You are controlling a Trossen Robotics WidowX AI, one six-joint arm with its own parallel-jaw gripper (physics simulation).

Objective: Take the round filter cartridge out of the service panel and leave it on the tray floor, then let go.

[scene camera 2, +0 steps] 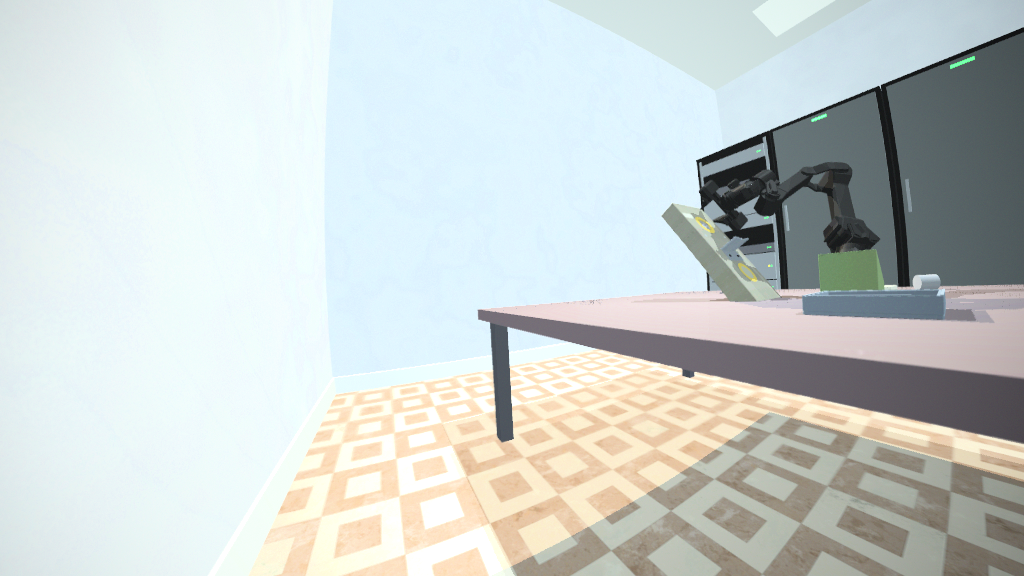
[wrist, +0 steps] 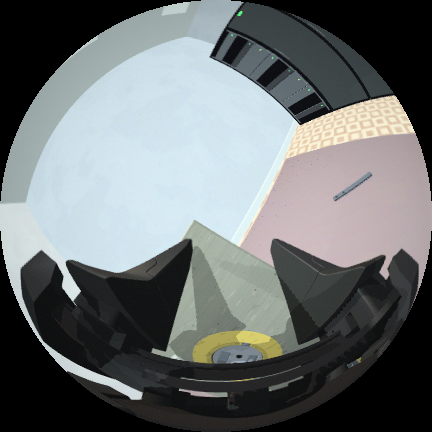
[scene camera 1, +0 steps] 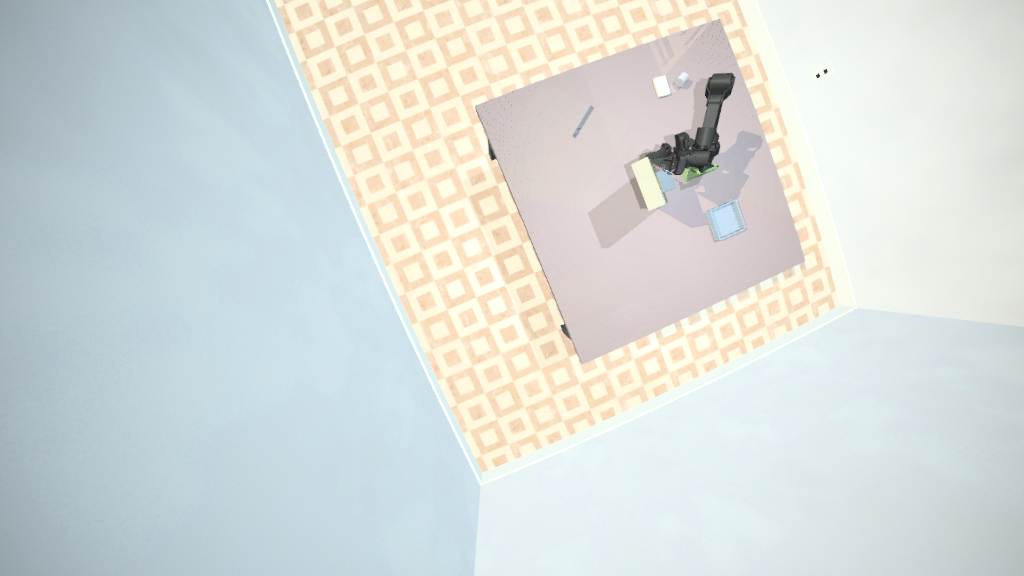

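Observation:
The service panel (scene camera 1: pixel 648 184) (scene camera 2: pixel 701 247) (wrist: pixel 250 288) is a pale slab leaning on the table, with two yellow rings on its face in the scene camera 2 view. In the wrist view a grey round part (wrist: pixel 238 355), which looks like the filter cartridge, sits inside a yellow ring (wrist: pixel 202 348); its lower edge is hidden by the gripper body. My gripper (wrist: pixel 232 244) (scene camera 2: pixel 718 207) is open and empty at the upper part of the panel, with the round part low between its fingers in the wrist view. The blue tray (scene camera 1: pixel 726 220) (scene camera 2: pixel 873 305) stands on the table, apart from the panel.
A blue-grey piece (scene camera 1: pixel 666 181) (scene camera 2: pixel 733 247) sticks out from the panel's face between the rings. A green block (scene camera 2: pixel 850 270) is under the arm's base. A white block (scene camera 1: pixel 661 86), a whitish cylinder (scene camera 1: pixel 682 80) (scene camera 2: pixel 926 281) and a grey bar (scene camera 1: pixel 582 121) (wrist: pixel 353 186) lie on the table.

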